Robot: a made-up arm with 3 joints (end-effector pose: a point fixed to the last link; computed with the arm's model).
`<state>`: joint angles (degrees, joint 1 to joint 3).
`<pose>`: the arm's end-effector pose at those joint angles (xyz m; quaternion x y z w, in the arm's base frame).
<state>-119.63 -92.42 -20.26</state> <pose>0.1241 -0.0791 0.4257 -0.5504 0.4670 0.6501 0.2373</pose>
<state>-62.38 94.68 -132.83</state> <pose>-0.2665 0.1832 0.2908 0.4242 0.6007 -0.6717 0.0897</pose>
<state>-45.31 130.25 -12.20</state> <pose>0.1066 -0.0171 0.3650 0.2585 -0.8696 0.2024 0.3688</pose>
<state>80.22 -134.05 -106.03</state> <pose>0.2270 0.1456 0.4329 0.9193 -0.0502 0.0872 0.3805</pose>
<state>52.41 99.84 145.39</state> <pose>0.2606 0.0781 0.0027 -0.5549 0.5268 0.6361 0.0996</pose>
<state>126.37 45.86 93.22</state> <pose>0.2114 0.2019 0.0085 0.1111 0.3734 0.8666 0.3119</pose>
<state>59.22 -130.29 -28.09</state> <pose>-0.0889 0.0578 0.4453 0.6264 0.6565 -0.1128 0.4049</pose>
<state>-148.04 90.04 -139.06</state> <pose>-0.2029 -0.2648 0.2607 -0.0554 0.7052 -0.4200 0.5686</pose>
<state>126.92 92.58 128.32</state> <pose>0.1233 -0.1562 -0.0457 -0.0088 0.7228 0.5473 0.4218</pose>
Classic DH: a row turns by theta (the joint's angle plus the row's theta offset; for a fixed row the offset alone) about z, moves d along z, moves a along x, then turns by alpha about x. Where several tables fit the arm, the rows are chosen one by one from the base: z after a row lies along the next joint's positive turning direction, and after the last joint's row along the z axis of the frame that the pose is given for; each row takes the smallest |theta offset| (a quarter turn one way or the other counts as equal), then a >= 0, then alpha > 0; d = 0 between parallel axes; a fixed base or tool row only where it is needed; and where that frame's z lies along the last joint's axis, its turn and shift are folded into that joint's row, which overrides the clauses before.
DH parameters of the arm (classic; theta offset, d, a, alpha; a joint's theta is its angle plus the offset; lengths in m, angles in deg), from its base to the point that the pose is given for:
base (fixed): 0 0 0 180
joint 1: 0 -0.3714 -0.0502 -90
joint 2: 0 -0.1139 -0.1993 90
joint 3: 71.16 0 0.2354 180
tool (fixed): 71.16 -0.0821 0 0

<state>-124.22 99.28 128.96</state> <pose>-0.2166 -0.0281 -0.0302 0.6118 0.4542 -0.0268 0.6470</pose>
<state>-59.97 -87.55 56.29</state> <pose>-0.0103 -0.1637 0.7100 -0.5875 0.3653 0.0232 0.7217</pose>
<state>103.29 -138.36 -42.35</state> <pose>0.0257 0.1069 0.4281 0.8930 0.2761 -0.1802 0.3063</pose>
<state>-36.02 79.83 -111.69</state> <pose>-0.1351 0.2317 0.3368 -0.3936 -0.5068 0.7367 0.2133</pose>
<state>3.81 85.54 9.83</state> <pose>0.0111 -0.1196 0.2031 0.0357 -0.6781 -0.0872 0.7289</pose>
